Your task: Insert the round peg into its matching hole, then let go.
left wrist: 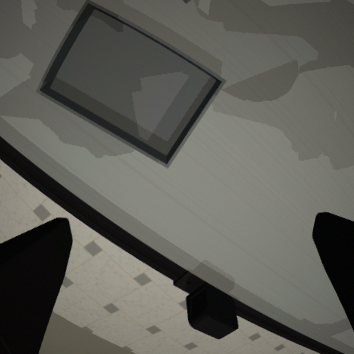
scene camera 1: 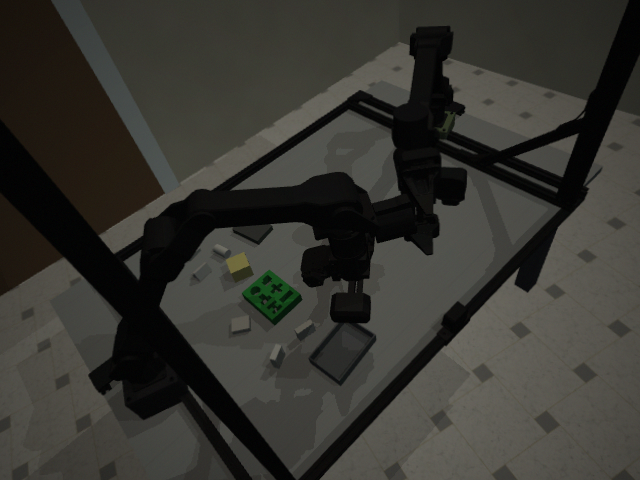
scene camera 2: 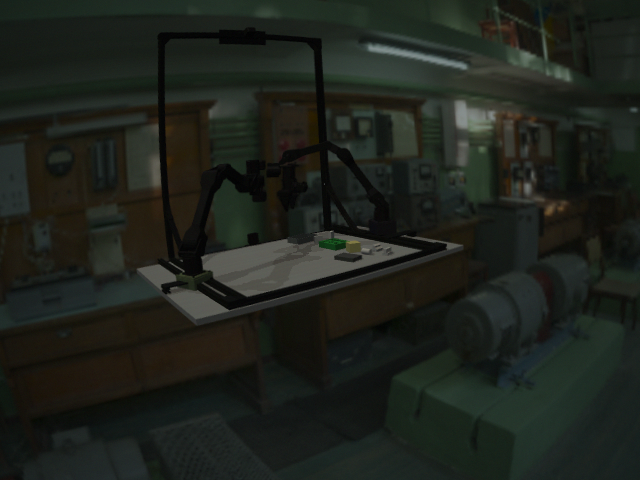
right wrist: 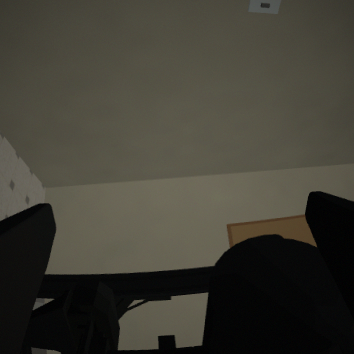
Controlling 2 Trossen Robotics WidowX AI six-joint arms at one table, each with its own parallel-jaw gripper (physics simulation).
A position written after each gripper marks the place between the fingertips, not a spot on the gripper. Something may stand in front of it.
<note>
The left gripper [scene camera 1: 359, 296] is open, with nothing in its grasp. Also in view: a dark shallow tray [scene camera 1: 343, 348]. The right gripper [scene camera 1: 429, 235] is open and holds nothing. The table carries a green hole board [scene camera 1: 288, 298].
The dark shallow tray also shows in the left wrist view [left wrist: 119, 77]. The left gripper shows as well in the left wrist view [left wrist: 196, 229]. The right gripper shows as well in the right wrist view [right wrist: 182, 211]. The right wrist view does not show the dark shallow tray: it is out of frame. The left wrist view misses the green hole board: it is out of frame.
</note>
